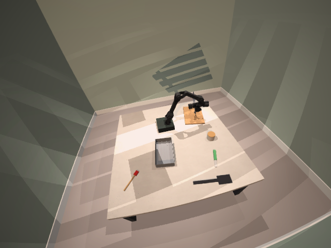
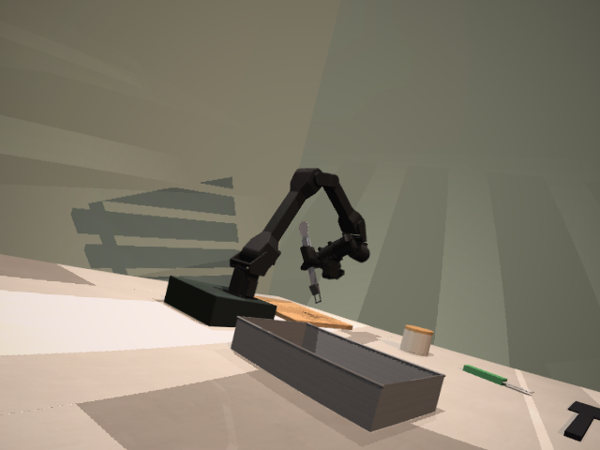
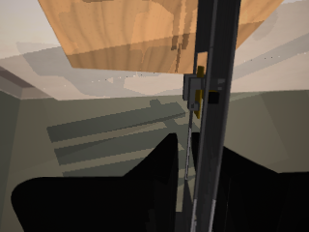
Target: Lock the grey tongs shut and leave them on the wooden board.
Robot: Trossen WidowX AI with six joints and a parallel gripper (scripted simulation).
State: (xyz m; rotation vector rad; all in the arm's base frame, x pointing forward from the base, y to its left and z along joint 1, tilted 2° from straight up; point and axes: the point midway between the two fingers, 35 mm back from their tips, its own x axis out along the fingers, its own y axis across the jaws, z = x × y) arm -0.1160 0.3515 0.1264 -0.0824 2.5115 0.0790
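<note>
Now: gripper tip 150 mm above the wooden board. Also, from my gripper tip: green-handled tool: 680 mm ahead, 10 mm to the left, 150 mm below; cork-lidded jar: 430 mm ahead, 60 mm to the left, 120 mm below; grey roasting tin: 510 mm ahead, 450 mm to the right, 130 mm below.
</note>
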